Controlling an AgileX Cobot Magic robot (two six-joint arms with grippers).
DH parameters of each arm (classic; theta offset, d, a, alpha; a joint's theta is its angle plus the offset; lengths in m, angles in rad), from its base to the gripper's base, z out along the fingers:
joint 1: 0 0.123 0 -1.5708
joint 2: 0.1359 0 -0.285 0
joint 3: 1.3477 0 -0.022 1.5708
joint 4: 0 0.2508 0 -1.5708
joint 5: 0 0 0.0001 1.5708
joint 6: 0 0.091 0 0
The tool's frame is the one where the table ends.
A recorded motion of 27 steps. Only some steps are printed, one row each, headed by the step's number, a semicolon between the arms.
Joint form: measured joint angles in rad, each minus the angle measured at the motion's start. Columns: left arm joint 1, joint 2, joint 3, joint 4, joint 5, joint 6; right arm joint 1, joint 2, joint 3, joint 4, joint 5, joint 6.
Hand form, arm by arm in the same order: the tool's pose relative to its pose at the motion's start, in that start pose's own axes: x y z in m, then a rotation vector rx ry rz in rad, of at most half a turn. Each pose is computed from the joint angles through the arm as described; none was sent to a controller.
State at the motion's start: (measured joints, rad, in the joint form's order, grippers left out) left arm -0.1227 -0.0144 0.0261 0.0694 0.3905 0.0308; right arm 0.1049 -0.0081 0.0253 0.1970 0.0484 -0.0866
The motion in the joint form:
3: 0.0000 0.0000 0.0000 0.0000 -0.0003 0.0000; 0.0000 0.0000 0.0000 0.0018 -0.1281 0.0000
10: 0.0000 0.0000 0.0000 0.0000 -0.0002 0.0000; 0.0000 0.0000 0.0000 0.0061 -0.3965 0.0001
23: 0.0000 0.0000 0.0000 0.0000 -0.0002 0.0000; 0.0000 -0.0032 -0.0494 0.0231 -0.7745 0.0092
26: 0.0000 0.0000 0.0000 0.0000 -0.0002 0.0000; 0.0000 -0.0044 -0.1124 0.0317 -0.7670 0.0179
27: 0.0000 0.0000 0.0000 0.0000 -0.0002 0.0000; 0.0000 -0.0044 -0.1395 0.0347 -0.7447 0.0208
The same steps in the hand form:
3: 0.0000 0.0000 0.0000 0.0000 -0.0003 0.0000; -0.0116 -0.0010 -0.0007 0.0111 -0.1276 0.0018
10: 0.0000 0.0000 0.0000 0.0000 -0.0002 0.0000; -0.0350 -0.0032 -0.0070 0.0352 -0.3949 0.0062
23: 0.0000 0.0000 0.0000 0.0000 -0.0002 0.0000; -0.0787 -0.0051 -0.0315 0.0650 -0.8234 0.0348
26: 0.0000 0.0000 0.0000 0.0000 -0.0002 0.0000; -0.0974 -0.0034 -0.0389 0.0551 -0.8795 0.0560
27: 0.0000 0.0000 0.0000 0.0000 -0.0002 0.0000; -0.1042 -0.0024 -0.0409 0.0489 -0.8841 0.0634

